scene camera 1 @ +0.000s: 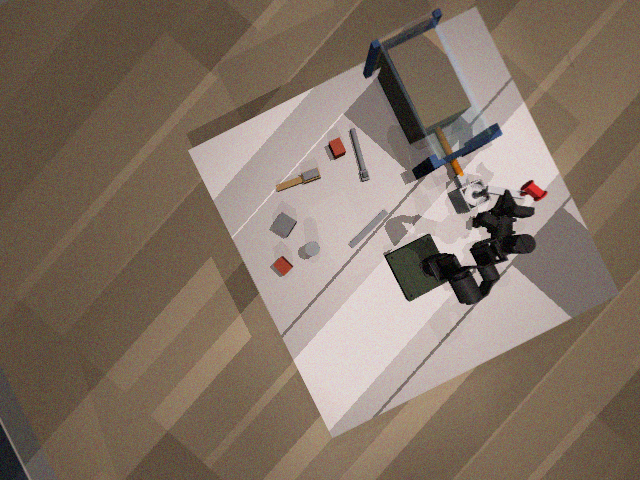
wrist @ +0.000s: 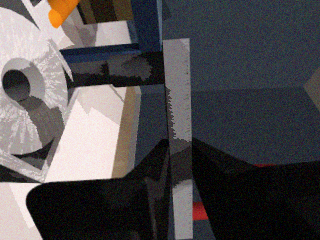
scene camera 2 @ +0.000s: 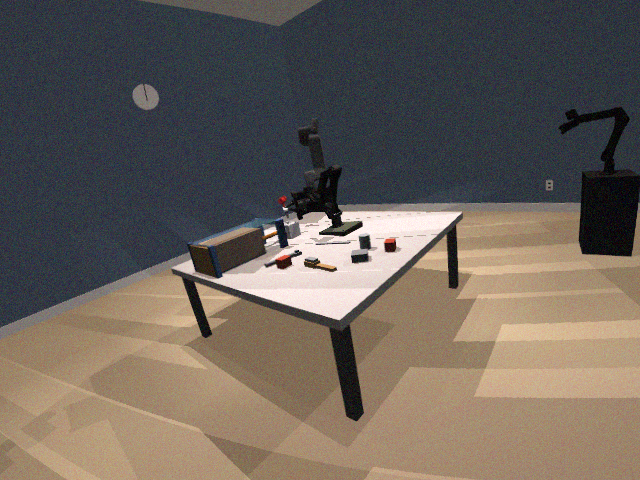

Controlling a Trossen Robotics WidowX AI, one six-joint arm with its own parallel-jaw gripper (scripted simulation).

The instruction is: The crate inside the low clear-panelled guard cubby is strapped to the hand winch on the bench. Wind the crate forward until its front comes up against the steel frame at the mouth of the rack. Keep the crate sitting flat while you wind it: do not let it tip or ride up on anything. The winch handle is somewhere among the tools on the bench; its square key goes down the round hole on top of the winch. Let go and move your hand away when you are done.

Note:
The pictures show: the gripper, a winch handle and a grey winch.
The gripper shows as well in the wrist view.

